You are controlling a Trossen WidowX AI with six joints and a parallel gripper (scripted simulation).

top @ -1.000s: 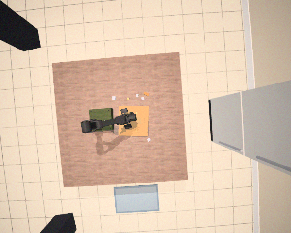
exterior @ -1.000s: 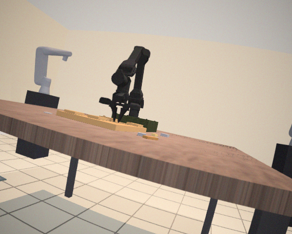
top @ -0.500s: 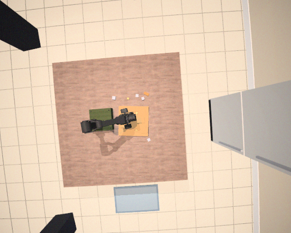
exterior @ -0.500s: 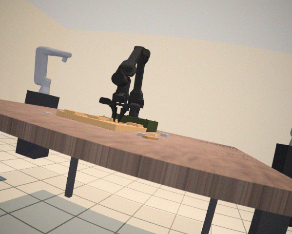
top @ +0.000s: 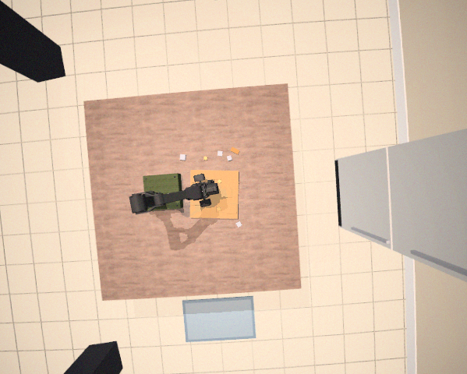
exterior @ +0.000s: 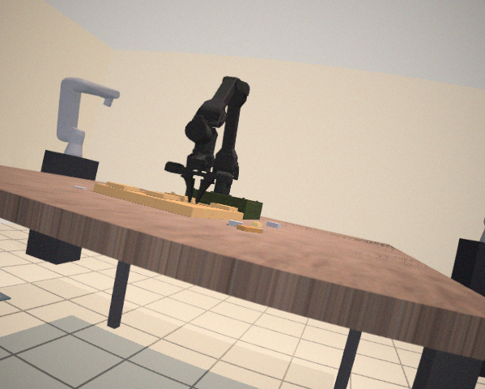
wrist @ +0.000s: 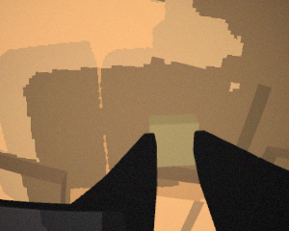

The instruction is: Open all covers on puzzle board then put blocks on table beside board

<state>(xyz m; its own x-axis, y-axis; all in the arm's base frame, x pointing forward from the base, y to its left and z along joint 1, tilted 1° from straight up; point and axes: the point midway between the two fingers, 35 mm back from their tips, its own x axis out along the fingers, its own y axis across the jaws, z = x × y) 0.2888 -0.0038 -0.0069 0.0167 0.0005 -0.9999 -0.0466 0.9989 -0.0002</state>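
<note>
The puzzle board lies 5 cm ahead of my gripper tip and 3 cm to the right of it.
</note>
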